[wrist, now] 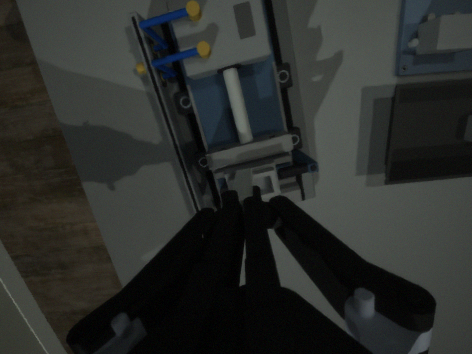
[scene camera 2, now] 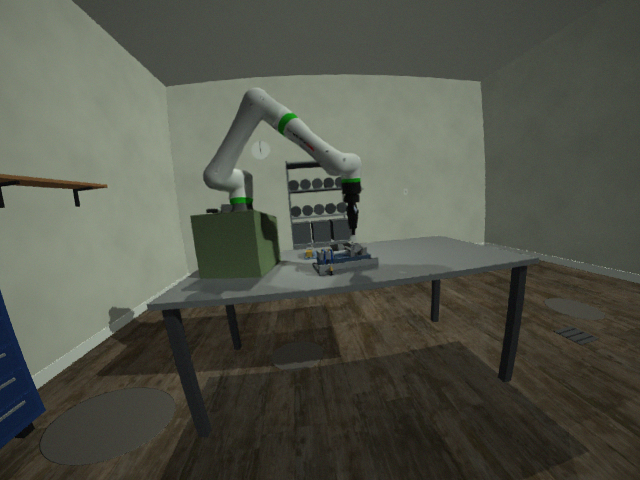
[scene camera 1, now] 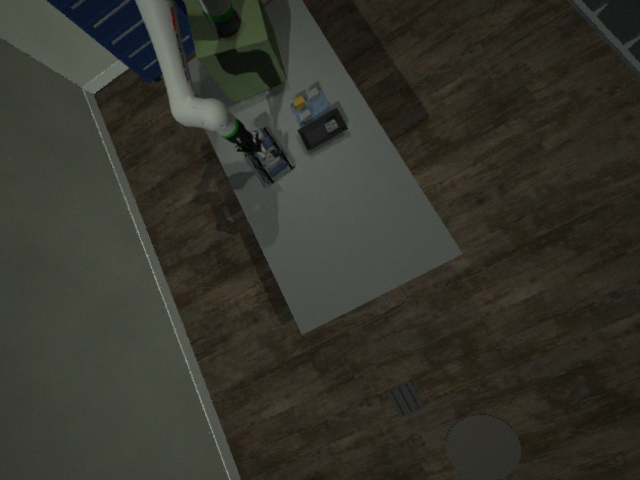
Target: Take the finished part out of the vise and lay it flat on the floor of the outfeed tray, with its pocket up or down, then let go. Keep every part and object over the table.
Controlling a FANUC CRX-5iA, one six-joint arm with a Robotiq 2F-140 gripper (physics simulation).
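Frame: origin at the arm's base, x ahead, y left, z up, level; centimetres.
Where they show: gripper, fingertip midpoint: (wrist: 246,181) (scene camera 2: 353,241) (scene camera 1: 263,154); arm's base, origin of the base link: (scene camera 2: 241,215) (scene camera 1: 225,23).
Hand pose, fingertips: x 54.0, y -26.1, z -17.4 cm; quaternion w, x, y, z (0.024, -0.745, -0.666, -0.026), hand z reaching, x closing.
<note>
Each offset is from my fingertips to the centre of the thing. "pt": to the spot under its first point.
The vise @(dx -5.4, dy +1.0, dz -8.1 cm) (scene camera 1: 279,169) (scene camera 2: 345,260) (wrist: 240,145) stands near the table's edge, with a blue bed and a pale round screw. At its jaw end, a light grey part with a rectangular pocket facing up @(dx +1.6, dy +0.5, dz -3.3 cm) (wrist: 276,181) shows in the wrist view, partly hidden by the fingers. My gripper (scene camera 1: 257,150) (scene camera 2: 353,237) (wrist: 246,181) points down above this end of the vise. It is shut, with nothing between its fingers. The dark outfeed tray @(pt dx +7.7, dy +24.2, dz -11.9 cm) (scene camera 1: 313,144) (wrist: 392,172) lies beside the vise. A small pale square with darker marks shows inside it in the first scene view.
A light blue plate @(dx -10.4, dy +36.2, dz -12.7 cm) (scene camera 1: 318,109) (wrist: 406,62) with pale blocks and a yellow block @(dx -16.1, dy +32.9, dz -10.5 cm) (scene camera 1: 299,102) (scene camera 2: 309,253) lies beyond the tray. Blue levers with yellow knobs @(pt dx -13.2, dy +0.0, dz -2.1 cm) (wrist: 203,49) stand at the vise's side. The green robot pedestal (scene camera 1: 248,82) (scene camera 2: 227,245) stands behind the vise.
</note>
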